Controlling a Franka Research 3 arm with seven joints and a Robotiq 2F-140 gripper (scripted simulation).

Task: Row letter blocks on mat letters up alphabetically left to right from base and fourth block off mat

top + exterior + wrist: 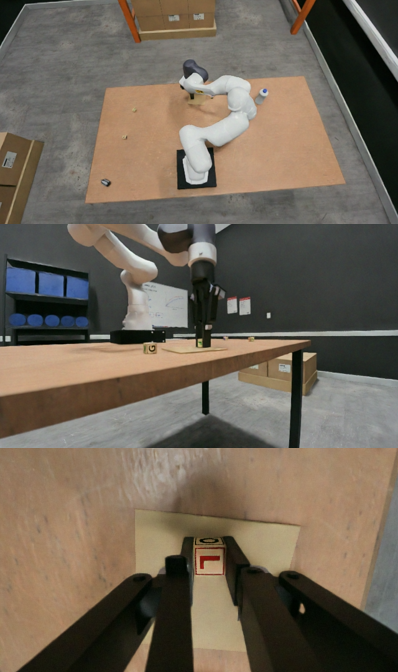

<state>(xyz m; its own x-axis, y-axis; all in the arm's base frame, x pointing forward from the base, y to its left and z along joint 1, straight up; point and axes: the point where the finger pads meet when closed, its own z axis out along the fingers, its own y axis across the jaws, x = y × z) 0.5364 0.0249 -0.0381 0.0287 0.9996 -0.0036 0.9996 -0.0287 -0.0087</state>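
The pale yellow mat is 4 cm to the right of my hand and 4 cm below it. The rest, counted from my hand: block 47 cm to the left, 11 cm behind, 3 cm below; then white bottle 55 cm to the right, 5 cm behind, 4 cm above; then black object 66 cm behind, 61 cm to the left, 2 cm below.
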